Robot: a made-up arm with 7 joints.
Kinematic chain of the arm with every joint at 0, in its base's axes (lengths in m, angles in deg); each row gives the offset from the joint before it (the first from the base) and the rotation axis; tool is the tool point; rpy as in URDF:
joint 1: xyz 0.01 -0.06 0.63 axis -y
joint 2: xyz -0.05 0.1 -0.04 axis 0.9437 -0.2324 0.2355
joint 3: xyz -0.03 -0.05 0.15 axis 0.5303 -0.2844 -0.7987
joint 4: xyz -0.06 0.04 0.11 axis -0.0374 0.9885 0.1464
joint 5: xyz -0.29 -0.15 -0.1 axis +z
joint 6: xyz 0 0.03 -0.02 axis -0.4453 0.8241 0.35
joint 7: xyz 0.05 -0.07 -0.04 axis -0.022 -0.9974 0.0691
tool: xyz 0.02 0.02 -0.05 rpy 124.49 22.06 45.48
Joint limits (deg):
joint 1: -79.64..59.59
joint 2: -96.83..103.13
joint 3: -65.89..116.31
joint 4: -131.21..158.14
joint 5: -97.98..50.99
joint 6: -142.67..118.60
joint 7: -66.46..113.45
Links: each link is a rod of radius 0.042 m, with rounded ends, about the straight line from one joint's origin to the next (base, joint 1, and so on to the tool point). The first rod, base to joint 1, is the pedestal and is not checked.
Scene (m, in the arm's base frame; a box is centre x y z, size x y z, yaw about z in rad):
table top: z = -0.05
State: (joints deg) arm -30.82 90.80 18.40 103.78 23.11 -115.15 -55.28
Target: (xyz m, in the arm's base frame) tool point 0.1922 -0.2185 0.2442
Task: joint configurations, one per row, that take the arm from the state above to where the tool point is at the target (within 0.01 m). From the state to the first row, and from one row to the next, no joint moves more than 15 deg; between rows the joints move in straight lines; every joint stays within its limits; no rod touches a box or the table.
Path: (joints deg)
1: -16.37 93.88 25.00 113.72 16.84 -119.26 -51.19
2: -1.91 96.96 31.60 123.66 10.57 -123.38 -47.10
3: 12.54 100.05 38.21 133.59 4.31 -127.49 -43.01
4: 26.99 103.13 44.81 143.53 -1.96 -131.61 -38.92

